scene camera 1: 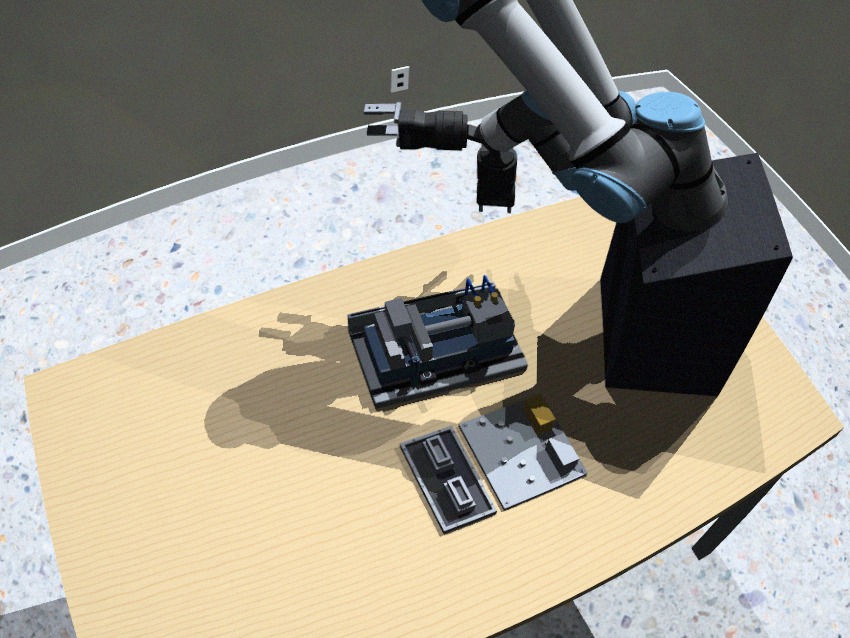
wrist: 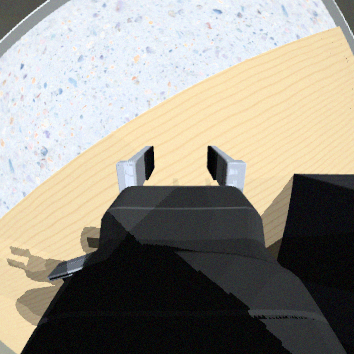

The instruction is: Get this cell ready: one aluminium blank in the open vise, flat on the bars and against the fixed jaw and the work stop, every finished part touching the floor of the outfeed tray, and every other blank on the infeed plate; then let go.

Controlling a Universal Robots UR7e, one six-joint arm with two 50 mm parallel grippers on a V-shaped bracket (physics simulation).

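Where they show: hand at its tool point: (scene camera 1: 495, 203) (wrist: 180, 160); arm's base at its link origin: (scene camera 1: 690, 202).
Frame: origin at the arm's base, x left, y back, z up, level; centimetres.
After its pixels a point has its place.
The vise (scene camera 1: 439, 343) @[x -10.7, y -44.6, z -29.3 cm] stands mid-table in scene camera 1. Grey shapes fill the area between its jaws; I cannot tell whether a blank is among them. An aluminium blank (scene camera 1: 564, 454) @[x 19.5, y -35.7, z -30.9 cm] and a yellow blank (scene camera 1: 541, 416) @[x 10.7, y -35.2, z -30.9 cm] stand on the infeed plate (scene camera 1: 508, 491) @[x 19.8, y -46.9, z -34.4 cm], at its right side. Two finished parts with open pockets, one part (scene camera 1: 437, 451) @[x 7.8, y -54.6, z -32.6 cm] and another part (scene camera 1: 460, 494) @[x 17.1, y -55.2, z -32.6 cm], lie inside the outfeed tray (scene camera 1: 447, 529) @[x 21.6, y -59.9, z -34.1 cm]. My gripper (scene camera 1: 495, 208) @[x -31.1, y -21.5, z -20.4 cm] (wrist: 180, 163) @[x -31.1, y -21.5, z -20.4 cm] is open and empty, pointing down high above the table's far edge. The bracket's other gripper (scene camera 1: 381, 119) points left, its fingers apart and empty.
The black robot pedestal (scene camera 1: 672, 329) @[x 13.7, y -11.0, z -15.7 cm] (wrist: 320, 230) @[x -7.7, y -7.1, z -25.9 cm] stands at the right of the table. Blue hose fittings (scene camera 1: 486, 282) @[x -16.4, y -31.9, z -24.4 cm] rise from the vise's right end. The outfeed tray is close beside the infeed plate, both nearer the front edge than the vise. Arm shadows cross the table.
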